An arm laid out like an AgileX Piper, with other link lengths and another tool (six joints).
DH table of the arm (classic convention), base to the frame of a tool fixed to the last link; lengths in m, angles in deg. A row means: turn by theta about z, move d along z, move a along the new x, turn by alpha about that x. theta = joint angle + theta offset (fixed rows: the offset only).
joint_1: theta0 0  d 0.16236  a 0  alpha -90
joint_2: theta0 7.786  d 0  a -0.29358  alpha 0
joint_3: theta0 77.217  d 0  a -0.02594  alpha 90
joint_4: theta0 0  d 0.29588  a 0  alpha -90
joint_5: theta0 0  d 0  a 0  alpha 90
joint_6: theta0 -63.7  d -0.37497  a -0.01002  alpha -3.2
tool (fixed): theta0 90  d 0.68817  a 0  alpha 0
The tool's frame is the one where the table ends.
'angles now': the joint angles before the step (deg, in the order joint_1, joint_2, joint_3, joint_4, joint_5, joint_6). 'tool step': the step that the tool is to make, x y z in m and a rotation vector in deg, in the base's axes. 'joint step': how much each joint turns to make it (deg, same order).
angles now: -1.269, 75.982, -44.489, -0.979, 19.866, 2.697
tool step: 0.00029, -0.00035, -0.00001, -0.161, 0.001, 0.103
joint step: 0.000, 0.064, -0.067, -0.133, 0.000, -0.061
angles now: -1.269, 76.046, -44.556, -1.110, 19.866, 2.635
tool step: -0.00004, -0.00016, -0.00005, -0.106, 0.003, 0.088
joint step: -0.001, 0.001, 0.000, -0.045, -0.001, -0.095
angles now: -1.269, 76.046, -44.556, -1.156, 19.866, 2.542
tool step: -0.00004, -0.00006, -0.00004, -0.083, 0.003, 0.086
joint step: 0.001, 0.001, -0.001, -0.004, 0.000, -0.115
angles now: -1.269, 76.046, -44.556, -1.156, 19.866, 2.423
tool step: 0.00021, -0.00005, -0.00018, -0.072, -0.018, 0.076
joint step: 0.001, 0.050, 0.000, -0.004, -0.071, -0.099
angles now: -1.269, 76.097, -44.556, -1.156, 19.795, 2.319
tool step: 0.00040, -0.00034, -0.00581, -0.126, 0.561, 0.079
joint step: 0.000, 0.901, -0.001, -0.159, -0.342, -0.001
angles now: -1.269, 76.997, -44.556, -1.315, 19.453, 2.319
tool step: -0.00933, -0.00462, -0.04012, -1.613, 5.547, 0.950
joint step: -0.001, 5.231, -0.249, -2.034, 0.529, 0.060
